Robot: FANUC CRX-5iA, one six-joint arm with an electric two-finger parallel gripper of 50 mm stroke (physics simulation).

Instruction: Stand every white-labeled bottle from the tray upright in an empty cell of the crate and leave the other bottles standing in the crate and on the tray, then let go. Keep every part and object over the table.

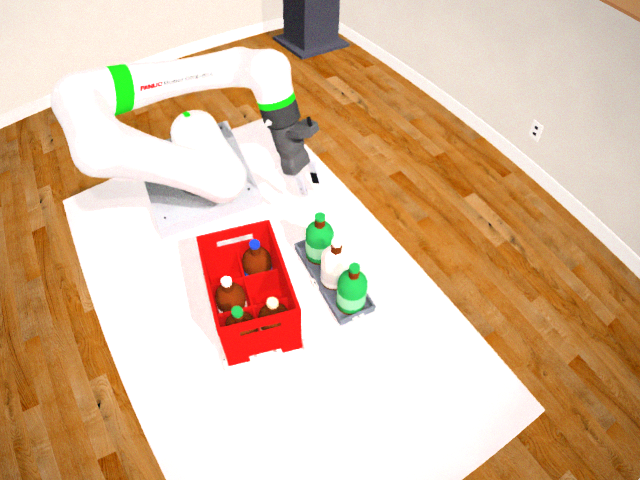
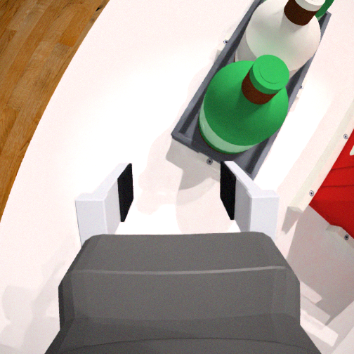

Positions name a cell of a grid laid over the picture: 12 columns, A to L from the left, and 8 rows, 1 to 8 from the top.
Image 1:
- my gripper: F4
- blue-capped bottle: E5
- white-capped brown bottle: E5
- green bottle: F4
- green bottle: G5
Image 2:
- my gripper: F5
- green bottle: I3
